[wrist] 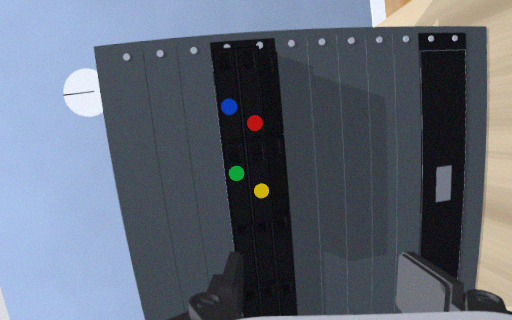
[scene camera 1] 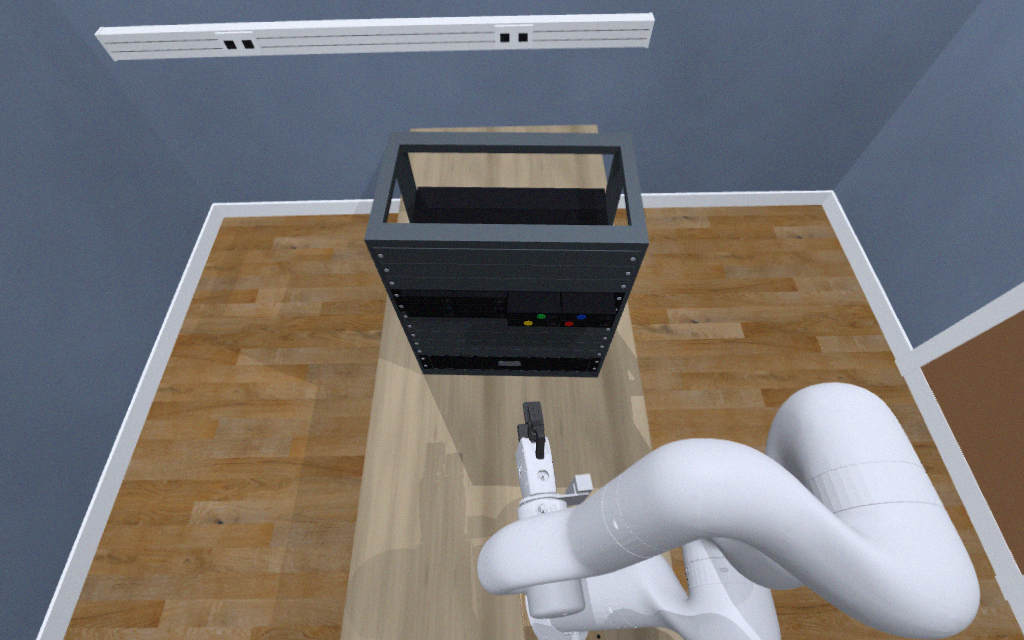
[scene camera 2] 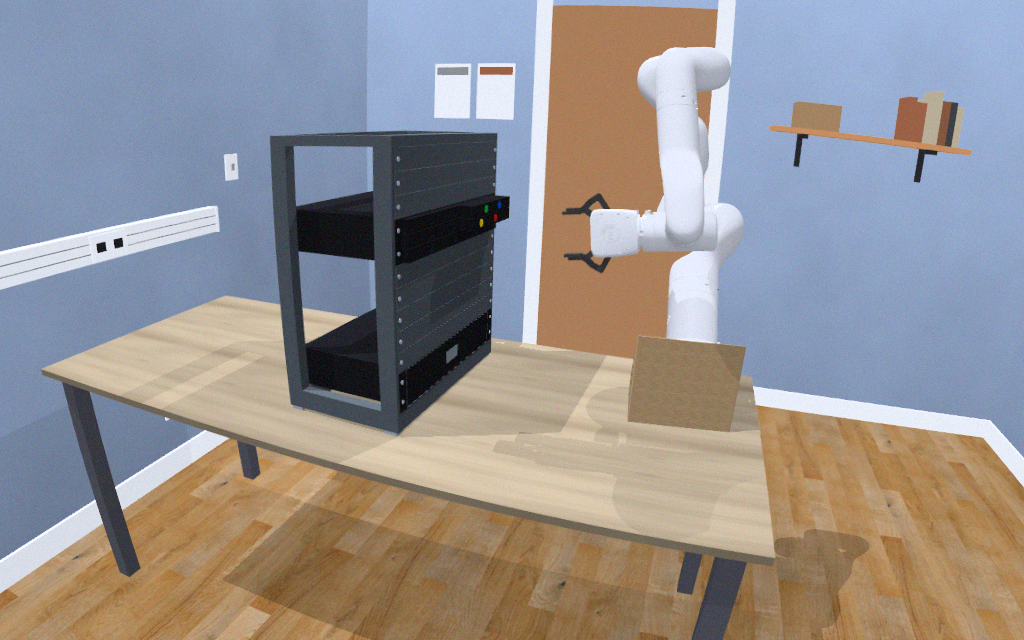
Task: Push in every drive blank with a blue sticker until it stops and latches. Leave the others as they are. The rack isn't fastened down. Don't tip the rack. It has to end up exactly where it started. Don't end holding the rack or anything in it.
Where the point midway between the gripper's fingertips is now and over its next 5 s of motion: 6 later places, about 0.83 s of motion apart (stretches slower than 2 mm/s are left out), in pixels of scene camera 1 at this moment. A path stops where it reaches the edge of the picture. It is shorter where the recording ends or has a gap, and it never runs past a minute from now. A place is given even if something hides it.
My gripper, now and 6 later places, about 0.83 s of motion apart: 528,413; 562,410; 550,398; 524,374; 525,367; 569,351; 590,338
